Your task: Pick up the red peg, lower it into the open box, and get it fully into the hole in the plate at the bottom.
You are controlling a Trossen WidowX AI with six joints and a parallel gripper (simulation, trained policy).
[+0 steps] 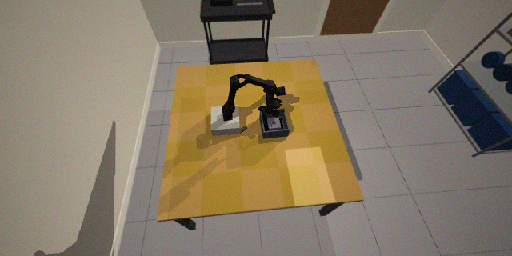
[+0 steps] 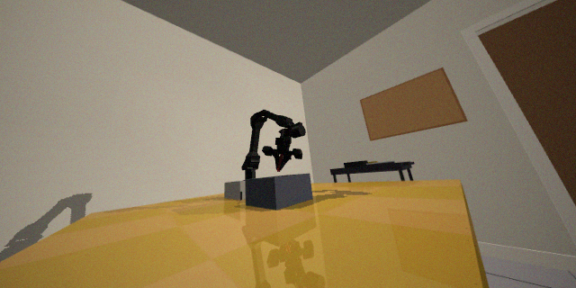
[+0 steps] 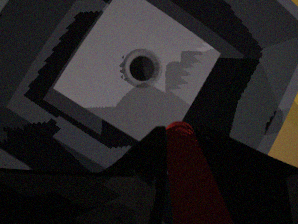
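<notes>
The red peg is 1 cm to the left of my gripper tip and 3 cm above it. Round my gripper tip: light grey plate: 2 cm ahead, 3 cm to the right, 8 cm below; then grey box: 2 cm ahead, 3 cm to the right, 10 cm below.
</notes>
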